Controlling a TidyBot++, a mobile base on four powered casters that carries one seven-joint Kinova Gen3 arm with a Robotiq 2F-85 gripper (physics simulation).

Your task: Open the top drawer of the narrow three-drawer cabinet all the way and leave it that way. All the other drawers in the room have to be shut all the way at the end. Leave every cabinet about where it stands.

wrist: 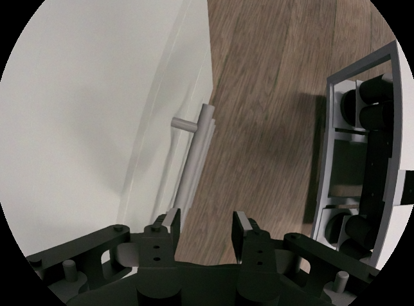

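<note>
A white cabinet (95, 110) fills the left of the wrist view, seen from above. A grey bar handle (194, 150) stands off its front on a short post. Edges of lower handles show just beyond the bar, on its right. My gripper (206, 222) is partly open, with nothing between the fingers. Its left finger is at the near end of the bar in the view and hides that end; the right finger is over the floor. How far the drawers stand out, and whether finger and bar touch, I cannot tell.
The wooden floor (260, 125) runs between the cabinet and my mobile base. The base's grey frame (325, 170), with black casters inside it, is at the right edge of the view.
</note>
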